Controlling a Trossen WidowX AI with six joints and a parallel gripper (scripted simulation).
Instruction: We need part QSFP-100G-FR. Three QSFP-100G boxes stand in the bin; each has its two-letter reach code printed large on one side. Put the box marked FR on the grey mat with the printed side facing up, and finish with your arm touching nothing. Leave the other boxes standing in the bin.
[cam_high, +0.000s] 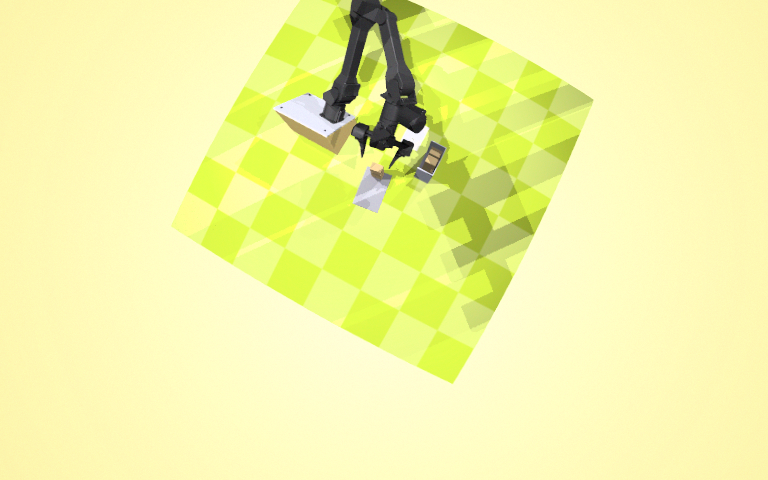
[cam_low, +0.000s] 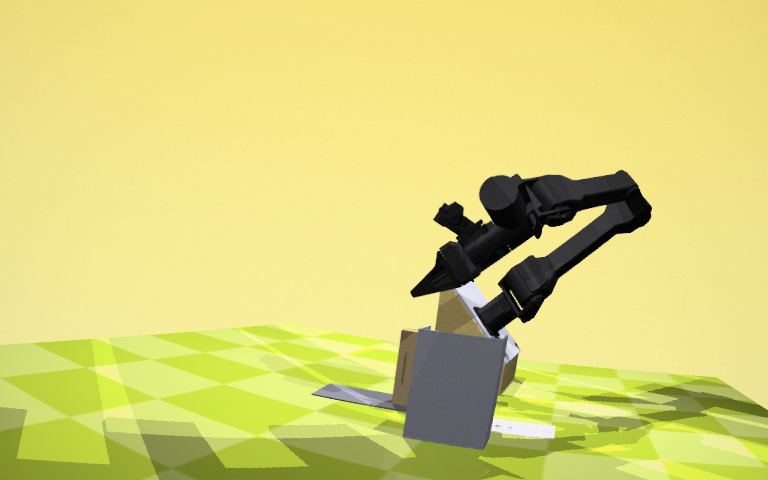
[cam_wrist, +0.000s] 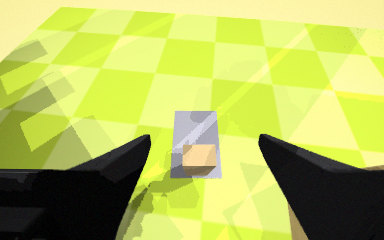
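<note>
Now: gripper tip 180 mm above the grey mat, 60 mm to the left of it and 20 mm short of it. Round my gripper tip: thin white slab (210 mm to the left, 180 mm below, 20 mm ahead).
</note>
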